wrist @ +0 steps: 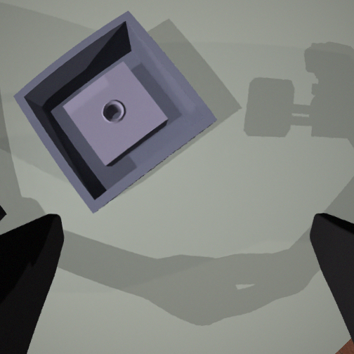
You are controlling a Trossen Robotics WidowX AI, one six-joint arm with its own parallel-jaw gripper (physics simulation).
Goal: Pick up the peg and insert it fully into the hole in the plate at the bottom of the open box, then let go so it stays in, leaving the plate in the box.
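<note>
The open grey-blue box [200, 114] stands at the upper left of the wrist view, turned at an angle, its open top facing the camera. The square pinkish-grey plate [131, 135] lies on its bottom, with dark gaps around it. The round hole [114, 111] near the plate's middle has a raised ring and looks hollow. My gripper [190, 229] is wide open and empty, with one black finger at each side of the lower view. The box is beyond the fingertips, up and to the left. The peg does not show in this view.
The pale green table top [210, 195] carries broad shadows of the arm across the lower middle and at the upper right. A small black shape [2, 213] is cut off at the left edge. A brown patch [346, 348] shows at the bottom right corner.
</note>
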